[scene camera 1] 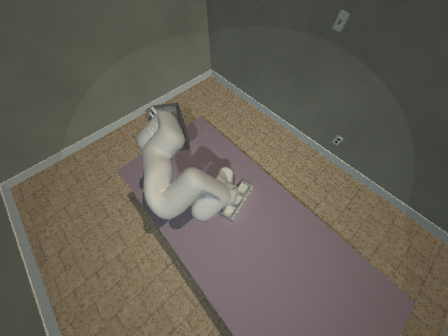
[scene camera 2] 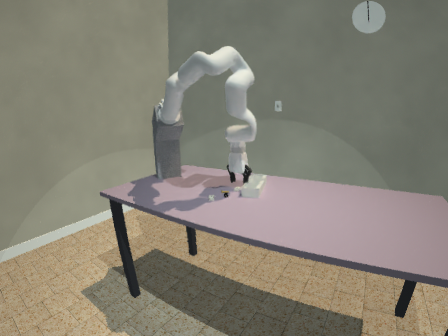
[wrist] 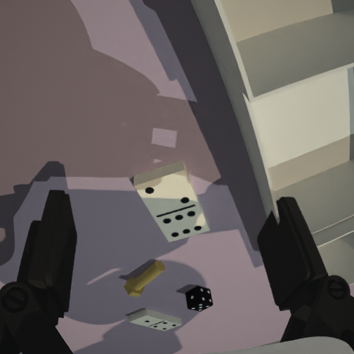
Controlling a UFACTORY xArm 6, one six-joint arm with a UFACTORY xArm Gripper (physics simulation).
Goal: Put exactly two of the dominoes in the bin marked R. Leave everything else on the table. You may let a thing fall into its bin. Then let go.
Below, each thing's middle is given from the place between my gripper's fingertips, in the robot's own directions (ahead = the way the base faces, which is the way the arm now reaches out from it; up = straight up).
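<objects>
Pale bin unit [wrist: 281,72]: my gripper 1 cm to the right of it, 8 cm short of it.
</objects>
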